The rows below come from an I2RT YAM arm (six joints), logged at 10 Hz.
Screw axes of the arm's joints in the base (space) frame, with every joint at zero. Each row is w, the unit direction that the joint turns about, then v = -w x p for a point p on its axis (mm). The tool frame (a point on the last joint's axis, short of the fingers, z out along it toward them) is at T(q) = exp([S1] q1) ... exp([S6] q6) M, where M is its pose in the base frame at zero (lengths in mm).
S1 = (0, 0, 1, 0.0, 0.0, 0.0)
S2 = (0, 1, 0, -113.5, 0.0, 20.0)
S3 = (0, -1, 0, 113.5, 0.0, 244.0)
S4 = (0, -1, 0, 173.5, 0.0, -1.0)
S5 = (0, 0, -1, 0.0, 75.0, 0.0)
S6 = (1, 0, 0, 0.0, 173.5, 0.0)
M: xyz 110.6 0.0 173.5 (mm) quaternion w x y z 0.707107 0 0.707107 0
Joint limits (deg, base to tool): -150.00..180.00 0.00..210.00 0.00..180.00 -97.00..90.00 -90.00..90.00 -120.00..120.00
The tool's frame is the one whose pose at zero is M.
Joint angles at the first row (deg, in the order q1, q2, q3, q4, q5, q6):
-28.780 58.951 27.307 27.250 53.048 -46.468
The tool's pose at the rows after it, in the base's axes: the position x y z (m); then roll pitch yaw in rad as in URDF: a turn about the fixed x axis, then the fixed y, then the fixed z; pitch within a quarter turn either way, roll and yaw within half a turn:
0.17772 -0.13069 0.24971 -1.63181 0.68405 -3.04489
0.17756 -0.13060 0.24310 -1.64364 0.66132 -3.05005
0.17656 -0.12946 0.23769 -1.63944 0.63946 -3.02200
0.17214 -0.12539 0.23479 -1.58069 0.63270 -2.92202
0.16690 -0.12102 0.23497 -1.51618 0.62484 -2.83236
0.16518 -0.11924 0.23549 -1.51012 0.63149 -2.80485
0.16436 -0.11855 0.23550 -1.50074 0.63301 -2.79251
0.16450 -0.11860 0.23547 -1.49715 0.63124 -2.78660
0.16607 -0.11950 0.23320 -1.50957 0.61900 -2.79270
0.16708 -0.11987 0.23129 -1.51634 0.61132 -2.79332
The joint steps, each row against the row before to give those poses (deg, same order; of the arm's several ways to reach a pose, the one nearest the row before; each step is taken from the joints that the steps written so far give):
-0.119 0.487 -0.982 1.331 0.216 -0.652
-0.010 0.556 -0.968 0.560 -0.111 -0.512
-0.002 0.071 -1.435 1.899 -1.376 -1.652
-0.004 -1.182 -3.039 6.274 -3.610 -3.953
0.000 -1.637 -2.441 5.089 -3.024 -3.474
0.040 -1.085 -0.404 -0.390 -1.324 0.248
0.008 -0.265 -0.342 0.643 -0.396 -0.268
-0.026 0.101 -0.067 0.383 -0.258 -0.227
-0.021 0.800 0.051 -0.011 -0.099 -0.198
0.024 0.562 -0.089 0.229 -0.171 -0.154

